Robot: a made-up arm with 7 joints. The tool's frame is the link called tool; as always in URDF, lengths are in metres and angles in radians. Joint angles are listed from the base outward.
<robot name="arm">
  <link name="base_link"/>
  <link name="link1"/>
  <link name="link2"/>
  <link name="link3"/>
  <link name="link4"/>
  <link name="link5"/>
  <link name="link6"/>
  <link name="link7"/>
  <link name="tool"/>
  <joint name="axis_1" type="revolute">
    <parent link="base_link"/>
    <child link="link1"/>
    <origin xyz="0 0 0.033"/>
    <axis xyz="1 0 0"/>
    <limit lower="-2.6" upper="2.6"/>
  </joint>
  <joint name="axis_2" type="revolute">
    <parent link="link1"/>
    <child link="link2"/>
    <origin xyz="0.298 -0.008 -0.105"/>
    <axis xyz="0 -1 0"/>
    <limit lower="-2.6" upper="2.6"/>
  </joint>
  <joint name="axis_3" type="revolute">
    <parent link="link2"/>
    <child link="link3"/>
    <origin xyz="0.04 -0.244 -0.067"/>
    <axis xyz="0 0 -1"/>
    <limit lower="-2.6" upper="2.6"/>
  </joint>
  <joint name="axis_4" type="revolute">
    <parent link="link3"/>
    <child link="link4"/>
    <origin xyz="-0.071 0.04 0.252"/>
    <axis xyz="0 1 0"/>
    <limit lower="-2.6" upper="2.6"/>
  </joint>
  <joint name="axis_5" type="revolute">
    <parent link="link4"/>
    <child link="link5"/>
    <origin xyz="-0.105 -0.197 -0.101"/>
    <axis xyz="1 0 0"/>
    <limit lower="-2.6" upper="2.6"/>
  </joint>
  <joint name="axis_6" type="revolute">
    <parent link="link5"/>
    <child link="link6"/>
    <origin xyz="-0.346 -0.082 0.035"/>
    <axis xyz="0 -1 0"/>
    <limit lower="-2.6" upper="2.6"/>
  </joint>
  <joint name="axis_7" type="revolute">
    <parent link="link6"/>
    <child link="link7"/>
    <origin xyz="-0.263 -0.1 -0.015"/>
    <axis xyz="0 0 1"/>
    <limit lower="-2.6" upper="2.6"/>
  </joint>
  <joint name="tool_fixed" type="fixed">
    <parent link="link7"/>
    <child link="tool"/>
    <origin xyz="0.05 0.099 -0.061"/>
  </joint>
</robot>
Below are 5 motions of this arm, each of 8 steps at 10 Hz.
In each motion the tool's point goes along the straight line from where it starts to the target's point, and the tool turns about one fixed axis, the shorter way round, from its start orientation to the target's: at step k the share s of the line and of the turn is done. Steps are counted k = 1, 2, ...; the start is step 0. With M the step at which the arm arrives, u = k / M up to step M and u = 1 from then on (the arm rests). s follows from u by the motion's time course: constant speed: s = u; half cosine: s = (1 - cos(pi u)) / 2; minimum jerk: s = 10 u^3 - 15 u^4 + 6 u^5.
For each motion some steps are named. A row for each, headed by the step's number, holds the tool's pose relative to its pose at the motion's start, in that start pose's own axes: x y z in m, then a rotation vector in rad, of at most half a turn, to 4 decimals.
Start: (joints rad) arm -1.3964 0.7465 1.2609 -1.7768 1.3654 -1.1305 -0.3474
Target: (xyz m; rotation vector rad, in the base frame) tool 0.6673 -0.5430 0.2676 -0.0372 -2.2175 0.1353
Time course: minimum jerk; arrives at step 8
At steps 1, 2, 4, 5, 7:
1: 0.0011 0.0046 -0.0036 -0.0006 -0.0120 -0.0194
2: 0.0072 0.0296 -0.0234 -0.0037 -0.0771 -0.1254
4: 0.0349 0.1429 -0.1132 -0.0178 -0.3726 -0.6056
5: 0.0505 0.2072 -0.1641 -0.0258 -0.5402 -0.8779
7: 0.0686 0.2813 -0.2228 -0.0350 -0.7333 -1.1918

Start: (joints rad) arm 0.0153 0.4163 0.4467 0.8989 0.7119 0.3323 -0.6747
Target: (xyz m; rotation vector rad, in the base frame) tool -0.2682 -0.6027 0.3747 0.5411 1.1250 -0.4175
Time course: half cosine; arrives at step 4
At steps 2, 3, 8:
2: 0.0920 0.1315 0.2222 -0.4267 0.3308 0.1704
3: 0.1570 0.2246 0.3794 -0.7285 0.5647 0.2908
8: 0.1839 0.2631 0.4445 -0.8534 0.6616 0.3407

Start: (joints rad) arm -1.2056 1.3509 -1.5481 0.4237 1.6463 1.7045 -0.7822
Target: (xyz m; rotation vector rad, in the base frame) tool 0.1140 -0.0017 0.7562 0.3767 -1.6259 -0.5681
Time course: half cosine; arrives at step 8
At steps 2, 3, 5, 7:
2: 0.0052 0.0427 -0.0058 -0.0475 -0.1793 -0.0969
3: 0.0111 0.0901 -0.0122 -0.1002 -0.3779 -0.2043
5: 0.0248 0.2018 -0.0273 -0.2244 -0.8464 -0.4576
7: 0.0345 0.2808 -0.0380 -0.3122 -1.1777 -0.6367

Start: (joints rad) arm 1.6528 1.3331 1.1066 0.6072 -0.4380 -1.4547 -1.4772
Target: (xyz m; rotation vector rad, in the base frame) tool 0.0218 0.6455 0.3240 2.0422 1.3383 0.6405
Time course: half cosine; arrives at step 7
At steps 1, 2, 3, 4, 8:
1: -0.0058 0.0283 -0.0016 -0.0073 -0.0003 0.0542
2: -0.0219 0.1074 -0.0061 -0.0279 -0.0012 0.2060
3: -0.0452 0.2219 -0.0125 -0.0576 -0.0025 0.4253
4: -0.0710 0.3489 -0.0197 -0.0906 -0.0040 0.6688
8: -0.1162 0.5708 -0.0323 -0.1482 -0.0065 1.0942

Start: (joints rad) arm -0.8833 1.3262 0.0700 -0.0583 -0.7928 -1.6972 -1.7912
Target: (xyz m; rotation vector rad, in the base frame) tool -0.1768 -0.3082 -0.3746 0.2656 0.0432 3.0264
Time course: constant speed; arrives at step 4
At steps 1, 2, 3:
1: -0.0727 -0.1051 -0.0043 -0.1629 0.0581 -0.1103
2: -0.1454 -0.2102 -0.0086 -0.3258 0.1163 -0.2205
3: -0.2180 -0.3153 -0.0130 -0.4887 0.1744 -0.3308

